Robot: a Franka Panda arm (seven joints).
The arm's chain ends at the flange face. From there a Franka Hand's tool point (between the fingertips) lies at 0.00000 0.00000 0.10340 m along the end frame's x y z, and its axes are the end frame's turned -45 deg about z.
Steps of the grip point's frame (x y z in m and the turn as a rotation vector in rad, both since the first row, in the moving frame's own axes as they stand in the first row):
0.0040 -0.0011 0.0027 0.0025 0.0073 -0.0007
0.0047 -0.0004 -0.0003 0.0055 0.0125 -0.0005
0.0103 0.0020 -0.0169 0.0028 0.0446 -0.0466
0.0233 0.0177 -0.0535 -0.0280 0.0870 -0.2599
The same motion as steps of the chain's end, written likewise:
0.0017 -0.0029 0.0027 0.0069 0.0034 -0.0007
0.0025 -0.0023 -0.0003 0.0127 0.0049 -0.0005
0.0057 -0.0023 -0.0168 0.0335 0.0296 -0.0466
0.0212 0.0014 -0.0531 0.0417 0.0813 -0.2599

